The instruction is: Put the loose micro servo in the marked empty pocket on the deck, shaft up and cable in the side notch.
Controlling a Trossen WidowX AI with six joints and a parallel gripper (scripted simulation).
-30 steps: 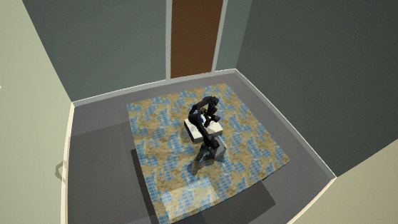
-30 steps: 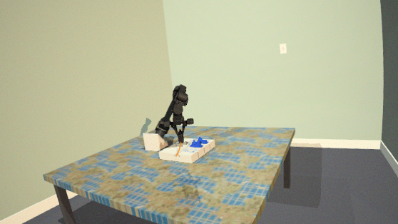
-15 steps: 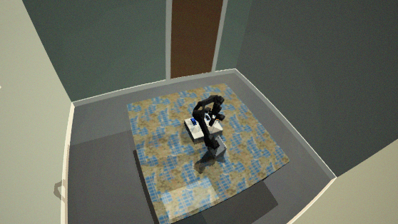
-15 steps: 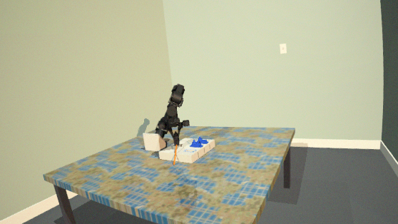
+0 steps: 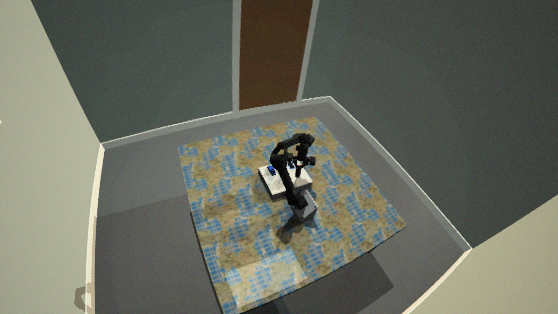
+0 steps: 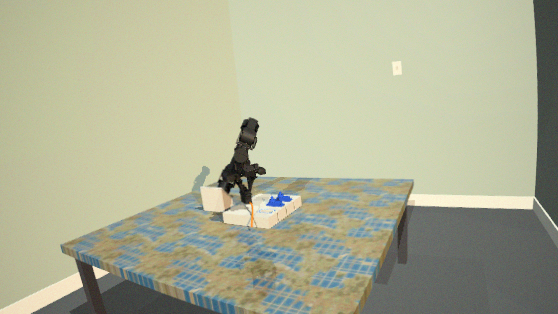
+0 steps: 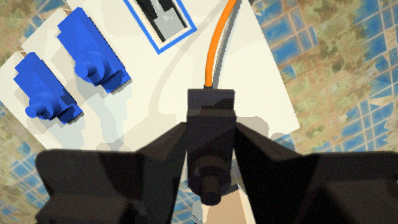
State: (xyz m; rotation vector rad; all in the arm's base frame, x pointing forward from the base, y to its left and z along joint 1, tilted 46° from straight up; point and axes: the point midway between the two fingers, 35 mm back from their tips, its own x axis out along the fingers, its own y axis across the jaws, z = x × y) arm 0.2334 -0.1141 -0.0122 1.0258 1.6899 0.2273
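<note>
Now: gripper tip 100 mm above the white deck, 70 mm to the right of it and 10 mm past it.
</note>
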